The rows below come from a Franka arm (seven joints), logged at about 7 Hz.
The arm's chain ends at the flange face. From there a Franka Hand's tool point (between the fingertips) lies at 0.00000 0.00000 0.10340 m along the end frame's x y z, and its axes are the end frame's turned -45 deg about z.
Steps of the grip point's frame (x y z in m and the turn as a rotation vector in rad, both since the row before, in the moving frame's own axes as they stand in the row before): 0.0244, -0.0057, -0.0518, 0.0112, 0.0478, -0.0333; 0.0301, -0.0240, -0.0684, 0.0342, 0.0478, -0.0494; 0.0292, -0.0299, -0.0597, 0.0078, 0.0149, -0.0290; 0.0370, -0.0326, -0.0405, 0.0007, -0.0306, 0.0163; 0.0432, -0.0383, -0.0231, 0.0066, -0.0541, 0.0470; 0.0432, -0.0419, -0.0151, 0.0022, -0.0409, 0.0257; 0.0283, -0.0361, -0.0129, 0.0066, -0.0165, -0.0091; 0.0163, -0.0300, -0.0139, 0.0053, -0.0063, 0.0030
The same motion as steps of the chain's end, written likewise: 0.0106, -0.0169, -0.0517, 0.0417, 0.0259, -0.0333; 0.0035, -0.0322, -0.0682, 0.0580, 0.0096, -0.0494; -0.0010, -0.0401, -0.0597, 0.0161, 0.0050, -0.0290; 0.0054, -0.0514, -0.0405, -0.0211, -0.0221, 0.0163; 0.0080, -0.0610, -0.0229, -0.0336, -0.0429, 0.0470; 0.0041, -0.0630, -0.0150, -0.0274, -0.0305, 0.0257; -0.0038, -0.0463, -0.0129, -0.0070, -0.0163, -0.0091; -0.0088, -0.0328, -0.0139, -0.0007, -0.0082, 0.0030
